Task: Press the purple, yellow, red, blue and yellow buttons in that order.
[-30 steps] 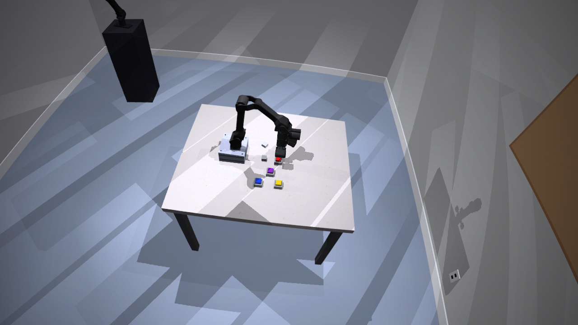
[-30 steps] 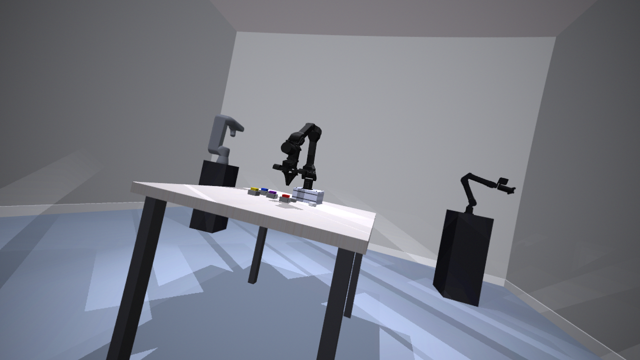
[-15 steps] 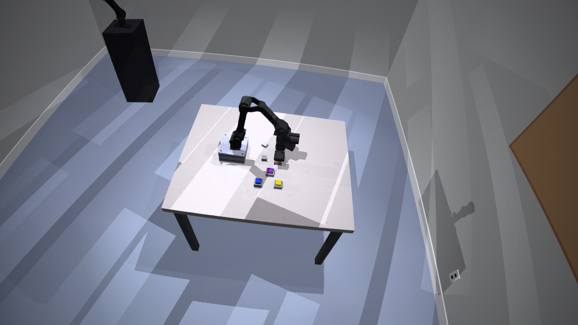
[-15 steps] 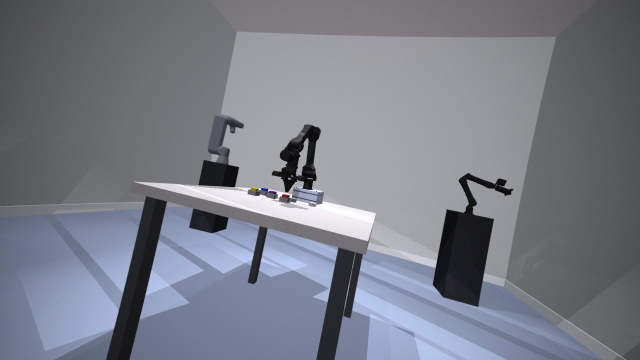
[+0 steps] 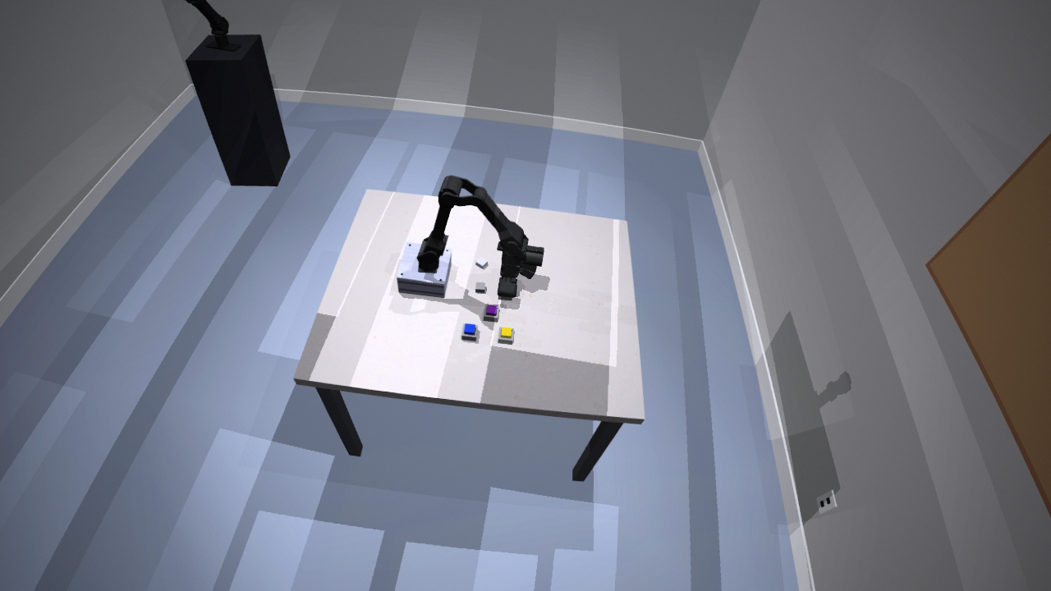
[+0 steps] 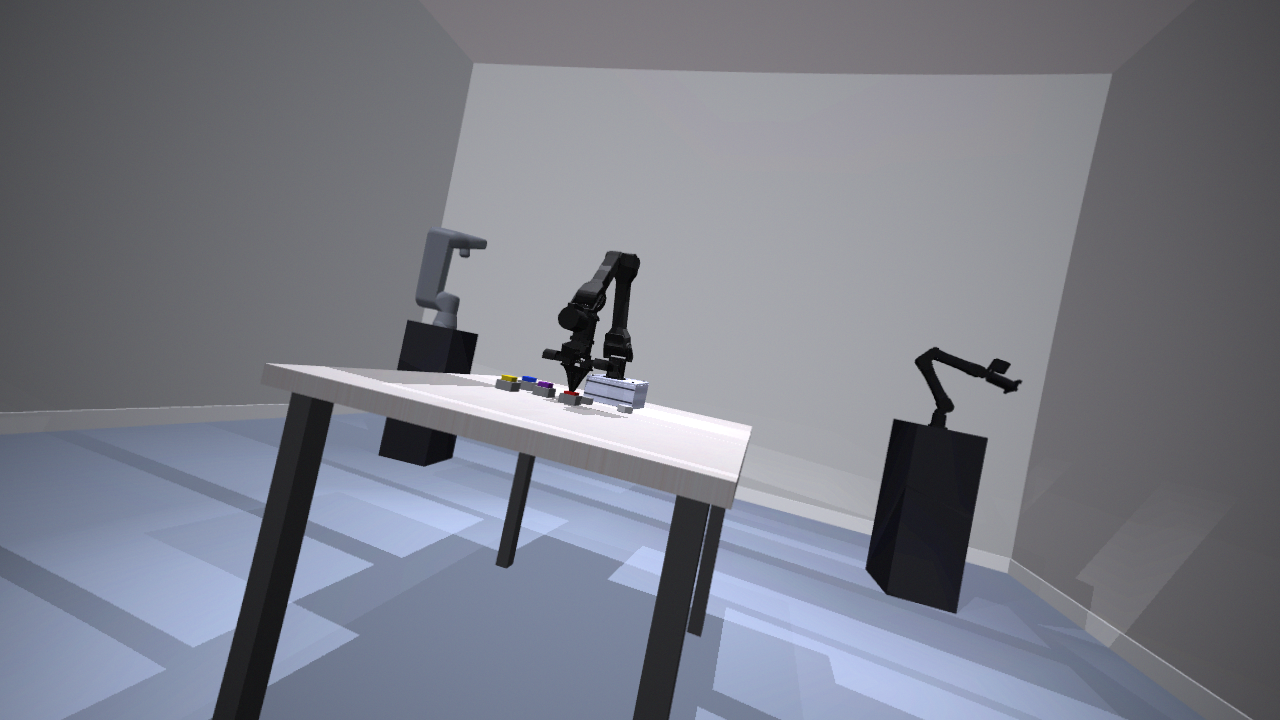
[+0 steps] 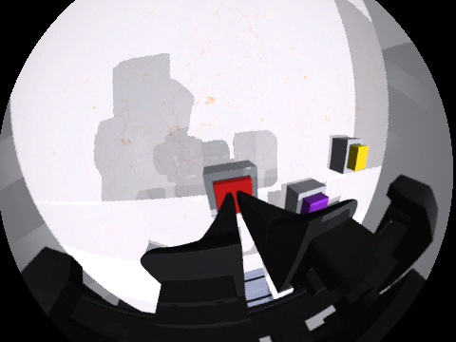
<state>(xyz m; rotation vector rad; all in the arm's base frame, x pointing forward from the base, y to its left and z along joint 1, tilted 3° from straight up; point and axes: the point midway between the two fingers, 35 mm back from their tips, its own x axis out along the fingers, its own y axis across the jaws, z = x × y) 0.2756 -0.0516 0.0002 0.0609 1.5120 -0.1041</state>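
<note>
The red button is 10 mm below my gripper tip. From my gripper tip the other things lie so: yellow button: 180 mm to the right, 10 mm behind; then small block: 140 mm to the left, 90 mm behind, 20 mm below; then purple button: 90 mm to the right, 50 mm behind.
</note>
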